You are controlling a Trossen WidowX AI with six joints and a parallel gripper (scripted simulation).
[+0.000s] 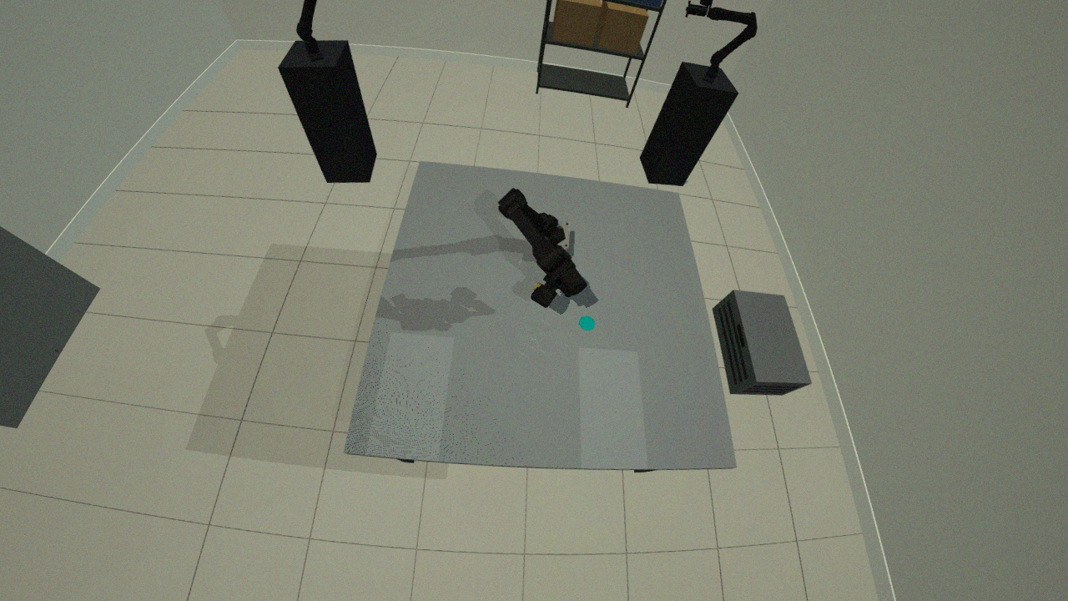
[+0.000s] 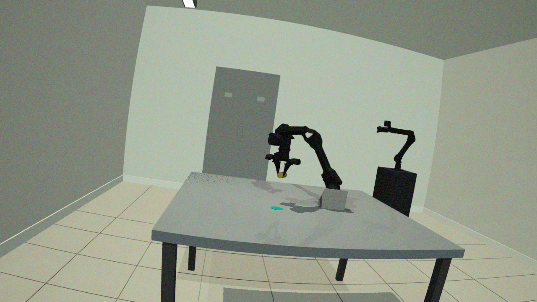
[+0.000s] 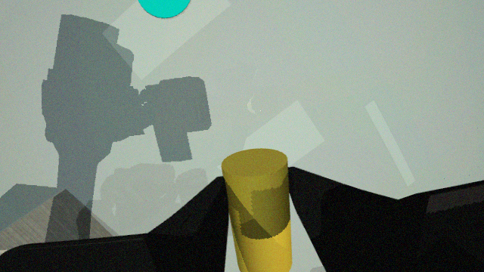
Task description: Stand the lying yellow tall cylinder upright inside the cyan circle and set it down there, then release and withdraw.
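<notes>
Right now my gripper tip is 160 mm to the right of the cyan circle, 150 mm above it and 40 mm short of it. Also, from my gripper tip: yellow tall cylinder: 20 mm to the right, 10 mm behind.
</notes>
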